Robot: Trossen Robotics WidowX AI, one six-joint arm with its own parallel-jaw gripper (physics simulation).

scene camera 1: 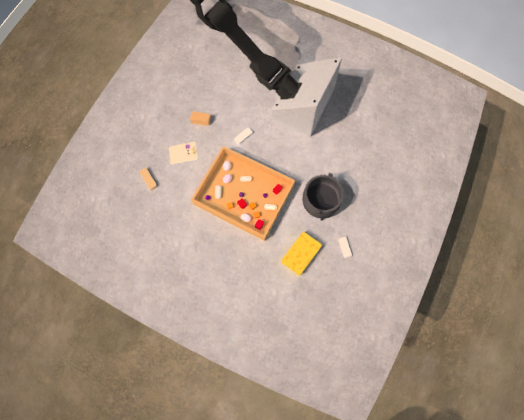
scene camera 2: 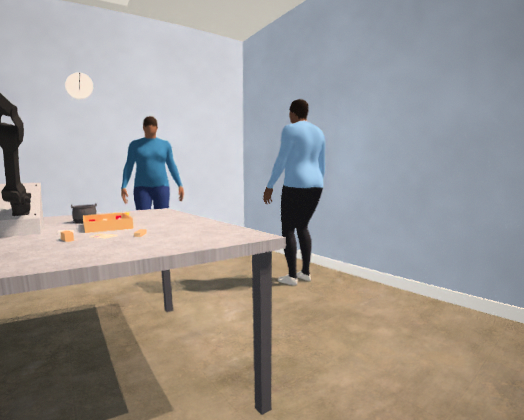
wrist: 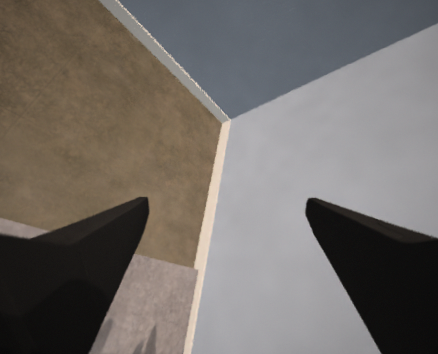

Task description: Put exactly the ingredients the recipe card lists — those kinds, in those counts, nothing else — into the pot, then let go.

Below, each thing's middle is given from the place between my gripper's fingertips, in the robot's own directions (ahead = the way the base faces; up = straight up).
Scene:
My gripper is now 670 mm to the right of the wooden tray point(scene camera 1: 264, 180), 470 mm short of it and 320 mm above it. The rest, counted from my hand: dark pot point(scene camera 1: 322, 197) 890 mm to the left, 380 mm ahead, 290 mm below.

